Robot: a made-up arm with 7 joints. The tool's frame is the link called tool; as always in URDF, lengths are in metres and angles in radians. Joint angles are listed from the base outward. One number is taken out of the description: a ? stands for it. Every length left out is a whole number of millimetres.
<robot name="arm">
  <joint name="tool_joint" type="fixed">
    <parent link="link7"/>
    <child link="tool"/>
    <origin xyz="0 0 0" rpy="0 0 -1.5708"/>
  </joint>
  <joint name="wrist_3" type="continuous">
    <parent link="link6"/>
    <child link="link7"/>
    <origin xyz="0 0 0" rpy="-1.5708 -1.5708 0"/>
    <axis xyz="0 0 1"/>
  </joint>
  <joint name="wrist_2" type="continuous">
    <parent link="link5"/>
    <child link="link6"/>
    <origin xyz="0 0 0" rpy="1.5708 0 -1.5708"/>
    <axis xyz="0 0 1"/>
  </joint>
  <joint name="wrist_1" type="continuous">
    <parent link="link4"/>
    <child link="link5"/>
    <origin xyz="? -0.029 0" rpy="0 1.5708 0"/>
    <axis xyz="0 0 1"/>
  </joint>
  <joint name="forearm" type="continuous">
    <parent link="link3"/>
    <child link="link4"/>
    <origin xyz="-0.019 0 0" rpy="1.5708 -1.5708 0"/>
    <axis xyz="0 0 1"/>
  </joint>
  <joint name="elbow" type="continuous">
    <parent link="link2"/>
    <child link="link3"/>
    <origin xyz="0.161 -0.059 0" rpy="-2.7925 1.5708 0"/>
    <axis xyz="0 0 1"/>
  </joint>
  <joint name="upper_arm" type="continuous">
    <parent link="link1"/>
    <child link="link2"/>
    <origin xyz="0 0 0" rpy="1.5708 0 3.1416"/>
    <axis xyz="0 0 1"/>
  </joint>
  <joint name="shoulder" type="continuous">
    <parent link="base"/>
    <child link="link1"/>
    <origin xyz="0 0 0" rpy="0 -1.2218 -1.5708"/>
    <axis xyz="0 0 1"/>
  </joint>
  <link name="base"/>
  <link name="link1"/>
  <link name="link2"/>
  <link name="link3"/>
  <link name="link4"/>
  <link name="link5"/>
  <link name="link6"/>
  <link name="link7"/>
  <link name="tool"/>
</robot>
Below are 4 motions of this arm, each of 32 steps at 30 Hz.
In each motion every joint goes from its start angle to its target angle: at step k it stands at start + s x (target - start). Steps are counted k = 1, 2, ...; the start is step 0. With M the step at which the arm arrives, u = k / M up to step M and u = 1 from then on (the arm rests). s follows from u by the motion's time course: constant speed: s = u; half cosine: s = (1 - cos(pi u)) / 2; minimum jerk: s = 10 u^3 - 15 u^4 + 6 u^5.
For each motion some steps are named. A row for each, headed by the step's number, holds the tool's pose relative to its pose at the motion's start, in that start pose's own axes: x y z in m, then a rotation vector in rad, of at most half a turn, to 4 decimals.
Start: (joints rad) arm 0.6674 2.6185 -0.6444 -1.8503 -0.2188 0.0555 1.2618
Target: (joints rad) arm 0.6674 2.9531 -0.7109 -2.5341 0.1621 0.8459 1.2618
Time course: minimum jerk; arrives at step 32
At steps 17, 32:
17: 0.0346 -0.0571 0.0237 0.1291 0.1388 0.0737
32: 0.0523 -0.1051 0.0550 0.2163 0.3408 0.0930

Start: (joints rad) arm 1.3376 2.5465 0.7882 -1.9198 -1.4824 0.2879 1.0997
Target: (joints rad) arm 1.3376 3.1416 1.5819 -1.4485 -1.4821 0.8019 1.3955
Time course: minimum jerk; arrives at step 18
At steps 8, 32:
8: -0.0264 0.0889 -0.0473 0.4733 0.0871 -0.0714
32: -0.0194 0.2368 -0.0745 1.2638 0.0737 0.0773

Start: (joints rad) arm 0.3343 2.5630 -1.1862 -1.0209 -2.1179 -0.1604 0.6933
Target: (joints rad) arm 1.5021 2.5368 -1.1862 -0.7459 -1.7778 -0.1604 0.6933
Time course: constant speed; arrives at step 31
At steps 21, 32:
21: -0.0063 0.0338 -0.0225 -0.1127 -0.1936 -0.5069
32: -0.0042 0.0573 -0.0331 -0.1605 -0.2378 -0.7583

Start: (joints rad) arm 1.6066 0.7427 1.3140 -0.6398 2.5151 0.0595 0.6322
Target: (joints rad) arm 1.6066 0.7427 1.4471 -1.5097 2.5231 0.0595 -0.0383
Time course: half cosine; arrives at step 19
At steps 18, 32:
18: -0.1916 -0.0303 0.0543 -0.3969 0.7931 -0.5857
32: -0.1927 -0.0305 0.0553 -0.4017 0.7977 -0.5894

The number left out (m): -0.237
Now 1 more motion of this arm.
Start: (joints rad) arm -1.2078 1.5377 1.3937 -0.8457 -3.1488 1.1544 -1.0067
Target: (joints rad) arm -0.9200 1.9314 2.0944 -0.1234 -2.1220 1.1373 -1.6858
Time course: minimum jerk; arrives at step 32
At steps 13, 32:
13: 0.0355 -0.0102 0.0065 -0.1055 -0.4342 -0.1760
32: 0.0378 -0.0035 0.0144 -0.0953 -1.4105 -0.2957

